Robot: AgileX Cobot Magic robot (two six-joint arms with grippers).
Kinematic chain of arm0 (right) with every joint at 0, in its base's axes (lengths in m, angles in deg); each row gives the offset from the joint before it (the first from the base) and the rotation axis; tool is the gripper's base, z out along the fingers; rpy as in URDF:
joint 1: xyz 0 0 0.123 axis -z
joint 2: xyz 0 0 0 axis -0.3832 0.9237 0
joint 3: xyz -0.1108 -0.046 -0.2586 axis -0.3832 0.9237 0
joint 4: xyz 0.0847 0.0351 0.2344 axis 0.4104 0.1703 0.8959
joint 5: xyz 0 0 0 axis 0.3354 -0.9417 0.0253
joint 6: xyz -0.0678 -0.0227 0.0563 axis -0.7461 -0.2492 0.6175
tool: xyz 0 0 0 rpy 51.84 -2.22 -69.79
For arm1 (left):
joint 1: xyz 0 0 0.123 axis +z
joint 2: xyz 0 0 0 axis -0.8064 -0.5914 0
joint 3: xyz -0.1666 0.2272 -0.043 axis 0.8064 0.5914 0
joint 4: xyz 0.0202 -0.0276 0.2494 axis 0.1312 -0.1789 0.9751
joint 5: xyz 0 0 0 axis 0.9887 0.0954 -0.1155
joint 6: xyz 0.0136 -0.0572 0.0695 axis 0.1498 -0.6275 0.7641
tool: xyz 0 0 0 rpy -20.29 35.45 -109.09
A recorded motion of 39 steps. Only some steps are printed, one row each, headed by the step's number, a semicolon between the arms.
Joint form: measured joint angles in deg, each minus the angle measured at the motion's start. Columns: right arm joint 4, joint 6, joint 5, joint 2, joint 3, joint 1; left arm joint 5, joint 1, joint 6, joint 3, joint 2, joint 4.
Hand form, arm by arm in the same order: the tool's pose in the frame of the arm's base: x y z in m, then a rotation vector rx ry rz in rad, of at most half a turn. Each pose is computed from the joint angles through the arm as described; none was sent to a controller.
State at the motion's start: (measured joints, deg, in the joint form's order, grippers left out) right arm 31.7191 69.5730 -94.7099 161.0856 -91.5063 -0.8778; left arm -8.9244 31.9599 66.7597 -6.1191 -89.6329 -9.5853
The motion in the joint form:
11: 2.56 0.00 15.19 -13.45 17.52 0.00; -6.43 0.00 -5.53 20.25 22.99 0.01
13: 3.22 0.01 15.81 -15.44 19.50 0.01; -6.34 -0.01 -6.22 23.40 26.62 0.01
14: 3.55 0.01 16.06 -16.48 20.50 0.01; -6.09 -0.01 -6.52 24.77 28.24 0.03
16: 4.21 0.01 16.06 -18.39 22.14 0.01; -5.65 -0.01 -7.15 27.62 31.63 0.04
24: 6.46 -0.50 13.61 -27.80 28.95 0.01; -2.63 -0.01 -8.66 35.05 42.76 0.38
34: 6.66 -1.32 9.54 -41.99 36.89 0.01; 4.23 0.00 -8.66 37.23 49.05 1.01
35: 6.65 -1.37 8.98 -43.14 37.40 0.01; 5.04 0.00 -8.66 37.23 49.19 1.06
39: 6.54 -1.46 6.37 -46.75 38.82 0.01; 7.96 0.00 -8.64 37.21 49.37 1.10
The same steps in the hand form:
11: 0.2775 0.1213 0.3659 -0.1931 1.7773 0.4515; 0.1693 -0.0826 0.3494 0.5329 1.7417 -0.3405
13: 0.2689 0.1170 0.3653 -0.1776 1.7697 0.4570; 0.1554 -0.0772 0.3421 0.5223 1.7381 -0.3501
14: 0.2644 0.1148 0.3650 -0.1705 1.7662 0.4601; 0.1492 -0.0750 0.3385 0.5203 1.7381 -0.3557
16: 0.2560 0.1112 0.3647 -0.1600 1.7632 0.4694; 0.1368 -0.0705 0.3305 0.5147 1.7369 -0.3672
24: 0.2149 0.0958 0.3633 -0.1517 1.7578 0.5144; 0.0990 -0.0585 0.3089 0.5228 1.7133 -0.4059
34: 0.1568 0.0747 0.3613 -0.1914 1.7047 0.5484; 0.0757 -0.0560 0.2991 0.6041 1.7151 -0.4464
35: 0.1522 0.0733 0.3610 -0.1969 1.7012 0.5524; 0.0746 -0.0563 0.2984 0.6145 1.7213 -0.4514
39: 0.1373 0.0694 0.3593 -0.2224 1.6992 0.5688; 0.0715 -0.0579 0.2954 0.6516 1.7486 -0.4718

